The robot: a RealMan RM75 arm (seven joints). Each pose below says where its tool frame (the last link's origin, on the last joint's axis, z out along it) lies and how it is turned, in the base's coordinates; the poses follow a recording.
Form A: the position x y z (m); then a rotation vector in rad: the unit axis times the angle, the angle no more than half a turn.
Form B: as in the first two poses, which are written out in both.
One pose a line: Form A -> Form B
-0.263 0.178 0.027 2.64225 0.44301 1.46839 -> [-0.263 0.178 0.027], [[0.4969 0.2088 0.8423], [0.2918 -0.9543 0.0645], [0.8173 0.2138 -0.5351]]
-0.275 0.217 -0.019 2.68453 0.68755 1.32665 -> [-0.275 0.217 -0.019], [[0.5275 0.3607 0.7692], [0.4205 -0.8976 0.1326], [0.7382 0.2535 -0.6251]]
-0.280 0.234 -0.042 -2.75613 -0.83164 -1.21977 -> [-0.280 0.234 -0.042], [[0.5541 0.4748 0.6838], [0.4631 -0.8584 0.2207], [0.6917 0.1943 -0.6955]]
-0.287 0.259 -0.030 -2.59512 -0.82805 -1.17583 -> [-0.287 0.259 -0.030], [[0.5337 0.5534 0.6395], [0.4157 -0.8302 0.3715], [0.7365 0.0676 -0.6731]]
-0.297 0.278 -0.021 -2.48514 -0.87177 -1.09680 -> [-0.297 0.278 -0.021], [[0.5276 0.6308 0.5689], [0.4119 -0.7757 0.4781], [0.7429 -0.0179 -0.6691]]
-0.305 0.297 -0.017 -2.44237 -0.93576 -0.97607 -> [-0.305 0.297 -0.017], [[0.5450 0.6886 0.4783], [0.4489 -0.7215 0.5272], [0.7081 -0.0726 -0.7023]]
